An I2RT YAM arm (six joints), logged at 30 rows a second.
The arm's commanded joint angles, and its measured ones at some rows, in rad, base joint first. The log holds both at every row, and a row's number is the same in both.
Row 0, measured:
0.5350, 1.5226, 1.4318, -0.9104, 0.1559, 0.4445
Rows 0 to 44, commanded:
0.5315, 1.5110, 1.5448, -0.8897, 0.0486, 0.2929
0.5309, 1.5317, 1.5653, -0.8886, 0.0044, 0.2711
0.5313, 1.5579, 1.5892, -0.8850, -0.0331, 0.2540
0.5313, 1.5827, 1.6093, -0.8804, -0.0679, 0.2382
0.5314, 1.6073, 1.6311, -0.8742, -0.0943, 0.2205
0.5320, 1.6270, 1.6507, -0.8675, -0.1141, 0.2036
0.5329, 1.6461, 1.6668, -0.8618, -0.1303, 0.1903
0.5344, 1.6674, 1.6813, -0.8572, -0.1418, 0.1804
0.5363, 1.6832, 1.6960, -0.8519, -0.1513, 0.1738
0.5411, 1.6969, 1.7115, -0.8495, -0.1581, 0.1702
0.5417, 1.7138, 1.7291, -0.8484, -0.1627, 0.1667
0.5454, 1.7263, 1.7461, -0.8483, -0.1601, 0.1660
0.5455, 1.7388, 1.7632, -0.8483, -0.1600, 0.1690
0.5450, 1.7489, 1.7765, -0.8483, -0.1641, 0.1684
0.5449, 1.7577, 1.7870, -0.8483, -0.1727, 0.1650
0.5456, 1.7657, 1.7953, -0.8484, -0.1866, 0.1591
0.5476, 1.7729, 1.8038, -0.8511, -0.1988, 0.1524
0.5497, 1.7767, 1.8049, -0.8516, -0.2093, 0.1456
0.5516, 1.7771, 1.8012, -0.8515, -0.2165, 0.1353
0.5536, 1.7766, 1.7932, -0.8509, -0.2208, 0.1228
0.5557, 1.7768, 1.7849, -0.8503, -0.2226, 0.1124
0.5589, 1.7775, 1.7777, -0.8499, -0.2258, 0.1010
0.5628, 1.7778, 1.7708, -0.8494, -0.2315, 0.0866
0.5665, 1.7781, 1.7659, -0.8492, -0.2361, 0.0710
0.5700, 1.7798, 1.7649, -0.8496, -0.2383, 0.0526
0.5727, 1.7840, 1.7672, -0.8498, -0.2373, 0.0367
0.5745, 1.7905, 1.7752, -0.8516, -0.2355, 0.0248
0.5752, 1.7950, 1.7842, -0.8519, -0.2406, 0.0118
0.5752, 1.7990, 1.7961, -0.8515, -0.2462, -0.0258
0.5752, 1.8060, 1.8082, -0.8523, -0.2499, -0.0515
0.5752, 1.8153, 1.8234, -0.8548, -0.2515, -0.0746
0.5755, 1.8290, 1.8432, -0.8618, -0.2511, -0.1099
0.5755, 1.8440, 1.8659, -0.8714, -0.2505, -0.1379
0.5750, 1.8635, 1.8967, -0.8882, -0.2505, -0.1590
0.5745, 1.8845, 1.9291, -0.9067, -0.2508, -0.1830
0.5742, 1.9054, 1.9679, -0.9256, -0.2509, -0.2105
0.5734, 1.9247, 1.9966, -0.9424, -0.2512, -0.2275
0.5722, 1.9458, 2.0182, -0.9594, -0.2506, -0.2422
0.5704, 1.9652, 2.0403, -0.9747, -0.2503, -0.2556
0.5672, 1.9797, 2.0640, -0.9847, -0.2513, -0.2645
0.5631, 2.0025, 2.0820, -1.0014, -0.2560, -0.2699
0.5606, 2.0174, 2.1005, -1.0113, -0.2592, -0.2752
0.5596, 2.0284, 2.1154, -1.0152, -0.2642, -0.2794
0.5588, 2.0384, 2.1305, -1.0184, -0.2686, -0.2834
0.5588, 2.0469, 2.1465, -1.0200, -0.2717, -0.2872
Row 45, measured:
0.5659, 2.0084, 2.0589, -0.9817, -0.2265, -0.2226
